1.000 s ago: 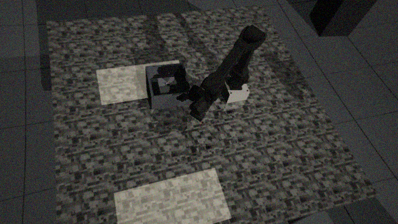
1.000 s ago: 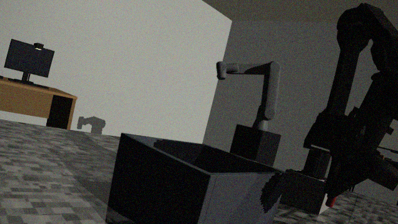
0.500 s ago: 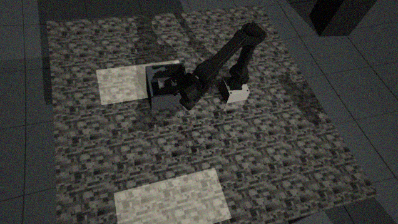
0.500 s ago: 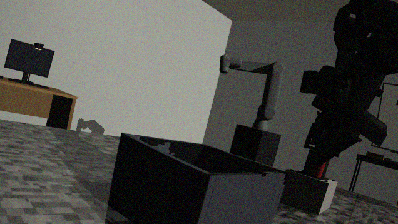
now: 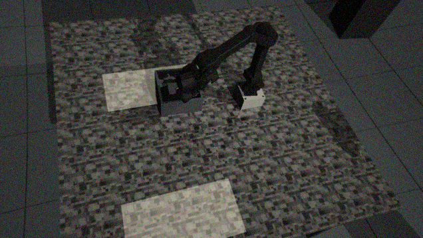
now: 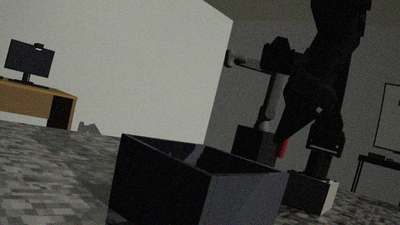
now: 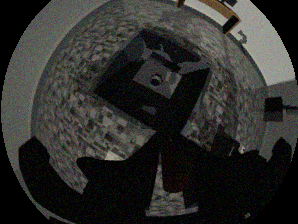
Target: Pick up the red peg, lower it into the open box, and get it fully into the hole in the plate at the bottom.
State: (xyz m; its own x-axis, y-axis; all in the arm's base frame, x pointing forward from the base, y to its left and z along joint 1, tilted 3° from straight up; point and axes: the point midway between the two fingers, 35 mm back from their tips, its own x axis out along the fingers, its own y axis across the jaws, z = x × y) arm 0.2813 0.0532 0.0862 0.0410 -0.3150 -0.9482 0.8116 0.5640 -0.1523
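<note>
Now: the red peg 10 mm to the left of my gripper tip and 20 mm above it. Also, from my gripper tip: plate 60 mm ahead, 70 mm to the right, 100 mm below; then grey box 60 mm ahead, 70 mm to the right, 120 mm below.
</note>
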